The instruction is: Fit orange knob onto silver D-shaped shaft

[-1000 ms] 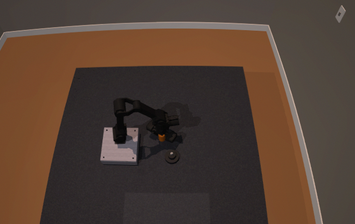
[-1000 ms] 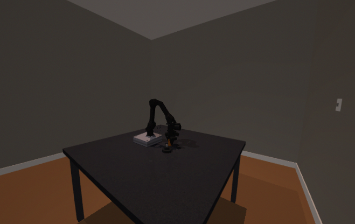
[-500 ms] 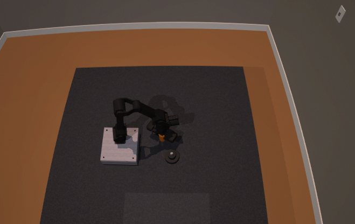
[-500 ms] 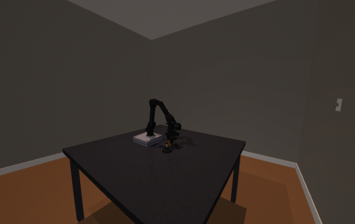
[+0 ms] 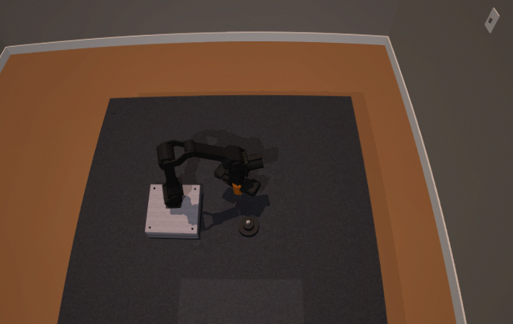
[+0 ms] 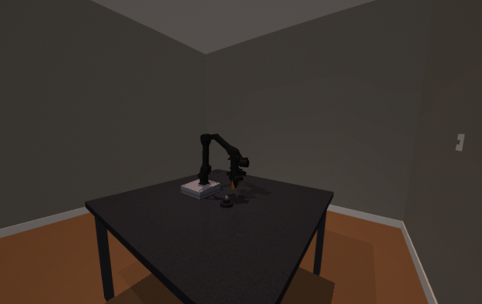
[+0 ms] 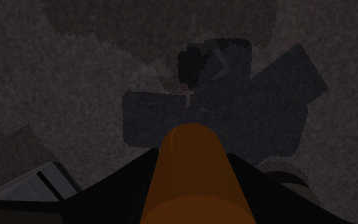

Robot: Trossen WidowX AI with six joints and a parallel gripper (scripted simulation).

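Right now the orange knob is 30 mm above my gripper tip. Round my gripper tip: round pedestal with shaft (140 mm to the right, 50 mm below, 30 mm ahead).
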